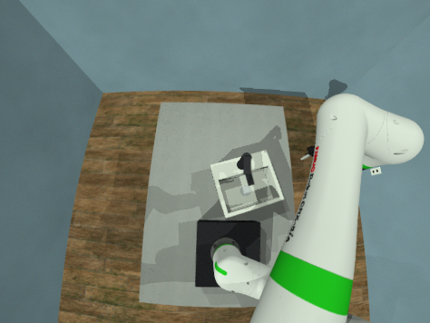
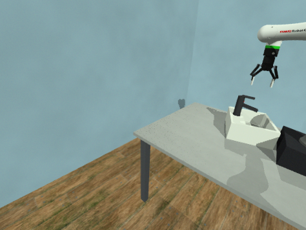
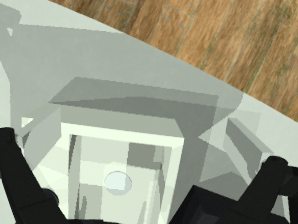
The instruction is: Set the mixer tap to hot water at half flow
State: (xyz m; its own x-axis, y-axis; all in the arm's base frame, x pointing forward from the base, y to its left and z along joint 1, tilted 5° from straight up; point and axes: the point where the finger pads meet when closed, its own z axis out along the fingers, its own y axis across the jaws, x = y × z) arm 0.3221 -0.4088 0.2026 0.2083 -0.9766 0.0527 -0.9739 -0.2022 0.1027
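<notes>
Right now the lever is 260 mm to the left of my hand, 90 mm ahead of it and 60 mm below it. Round my hand: white basin 290 mm below, 240 mm to the left, 10 mm ahead.
</notes>
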